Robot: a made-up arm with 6 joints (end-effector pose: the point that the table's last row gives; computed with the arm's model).
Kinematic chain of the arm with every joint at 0, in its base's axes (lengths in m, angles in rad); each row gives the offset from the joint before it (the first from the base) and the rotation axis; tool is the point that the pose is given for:
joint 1: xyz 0 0 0.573 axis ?
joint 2: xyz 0 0 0 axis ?
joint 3: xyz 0 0 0.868 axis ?
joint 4: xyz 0 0 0 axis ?
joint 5: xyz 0.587 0 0 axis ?
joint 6: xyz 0 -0.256 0 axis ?
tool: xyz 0 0 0
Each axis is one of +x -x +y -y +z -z.
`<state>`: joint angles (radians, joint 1 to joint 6).
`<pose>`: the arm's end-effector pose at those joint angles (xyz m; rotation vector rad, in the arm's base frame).
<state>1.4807 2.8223 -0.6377 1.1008 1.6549 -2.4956</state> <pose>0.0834 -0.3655 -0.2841 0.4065 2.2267 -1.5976</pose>
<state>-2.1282 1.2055 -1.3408 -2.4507 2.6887 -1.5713</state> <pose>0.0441 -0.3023 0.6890 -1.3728 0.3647 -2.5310</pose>
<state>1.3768 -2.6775 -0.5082 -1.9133 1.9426 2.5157</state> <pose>-0.1846 -0.4937 0.4176 1.1616 0.2811 0.1823</pose>
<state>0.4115 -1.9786 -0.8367 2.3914 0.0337 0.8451</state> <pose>-0.7270 -0.1129 0.8352 -2.5142 -0.4769 -1.5960</pose>
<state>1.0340 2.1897 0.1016 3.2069 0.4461 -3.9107</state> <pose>-0.0139 0.4763 -0.4325 -0.9095 2.0649 -0.3788</pose>
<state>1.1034 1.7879 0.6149 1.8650 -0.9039 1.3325</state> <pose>0.5199 1.1948 -0.0602 2.1702 0.3470 -0.5225</pose>
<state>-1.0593 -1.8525 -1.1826 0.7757 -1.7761 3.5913</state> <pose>-0.3967 0.3334 0.8367 -1.6059 1.7966 1.9541</pose>
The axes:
joint 1: +z
joint 2: +y
joint 3: -y
joint 4: -x
joint 5: -y
joint 6: -x

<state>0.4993 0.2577 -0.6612 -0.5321 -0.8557 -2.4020</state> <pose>0.5218 0.0333 0.8669 1.6604 1.2025 -1.9689</pose>
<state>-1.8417 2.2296 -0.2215 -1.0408 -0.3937 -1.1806</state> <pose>-0.1496 -0.0551 -0.1620 -1.2350 -0.1377 1.0633</pose>
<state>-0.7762 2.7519 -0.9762 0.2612 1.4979 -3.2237</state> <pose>-0.3129 -0.0394 0.0399 -1.0107 0.3358 1.9131</pose>
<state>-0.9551 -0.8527 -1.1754 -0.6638 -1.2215 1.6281</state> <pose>-0.2495 0.0035 0.8084 -0.2043 0.9304 0.4195</pose>
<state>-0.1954 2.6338 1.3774 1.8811 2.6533 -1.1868</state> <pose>0.8347 -0.0855 -0.6683 1.3669 0.1473 2.1633</pose>
